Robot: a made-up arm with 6 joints. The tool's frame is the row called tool.
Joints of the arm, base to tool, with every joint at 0 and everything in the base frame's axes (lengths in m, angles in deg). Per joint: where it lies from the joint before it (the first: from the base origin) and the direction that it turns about. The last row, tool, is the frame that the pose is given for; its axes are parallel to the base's.
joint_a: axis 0 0 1 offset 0 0 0.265
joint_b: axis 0 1 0 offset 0 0 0
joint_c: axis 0 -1 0 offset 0 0 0.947
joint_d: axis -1 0 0 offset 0 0 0
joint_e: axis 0 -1 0 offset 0.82 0 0
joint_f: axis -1 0 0 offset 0 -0.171 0
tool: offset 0 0 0
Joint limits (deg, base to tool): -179.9..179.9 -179.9..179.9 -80..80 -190..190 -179.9..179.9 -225..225
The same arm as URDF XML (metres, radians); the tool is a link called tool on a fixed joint. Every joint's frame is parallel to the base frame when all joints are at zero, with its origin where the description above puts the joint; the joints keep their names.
<robot name="arm">
  <joint name="tool_fixed" type="fixed">
    <parent link="link6"/>
    <child link="tool"/>
    <origin xyz="0 0 0"/>
  </joint>
  <joint name="joint_f" type="revolute">
    <parent link="link5"/>
    <child link="link6"/>
    <origin xyz="0 -0.171 0"/>
    <axis xyz="-1 0 0"/>
    <limit lower="-3.927" upper="3.927"/>
  </joint>
  <joint name="joint_e" type="revolute">
    <parent link="link4"/>
    <child link="link5"/>
    <origin xyz="0.82 0 0"/>
    <axis xyz="0 -1 0"/>
    <limit lower="-3.1398" upper="3.1398"/>
  </joint>
  <joint name="joint_d" type="revolute">
    <parent link="link3"/>
    <child link="link4"/>
    <origin xyz="0 0 0"/>
    <axis xyz="-1 0 0"/>
    <limit lower="-3.3161" upper="3.3161"/>
  </joint>
  <joint name="joint_c" type="revolute">
    <parent link="link2"/>
    <child link="link3"/>
    <origin xyz="0 0 0.947"/>
    <axis xyz="0 -1 0"/>
    <limit lower="-1.3963" upper="1.3963"/>
  </joint>
  <joint name="joint_b" type="revolute">
    <parent link="link1"/>
    <child link="link2"/>
    <origin xyz="0 0 0"/>
    <axis xyz="0 1 0"/>
    <limit lower="-3.1398" upper="3.1398"/>
  </joint>
  <joint name="joint_a" type="revolute">
    <parent link="base"/>
    <child link="link1"/>
    <origin xyz="0 0 0.265"/>
    <axis xyz="0 0 1"/>
    <limit lower="-3.1398" upper="3.1398"/>
  </joint>
  <link name="base"/>
  <link name="link1"/>
  <link name="link2"/>
  <link name="link3"/>
  <link name="link4"/>
  <link name="link5"/>
  <link name="link6"/>
  <link name="tool"/>
</robot>

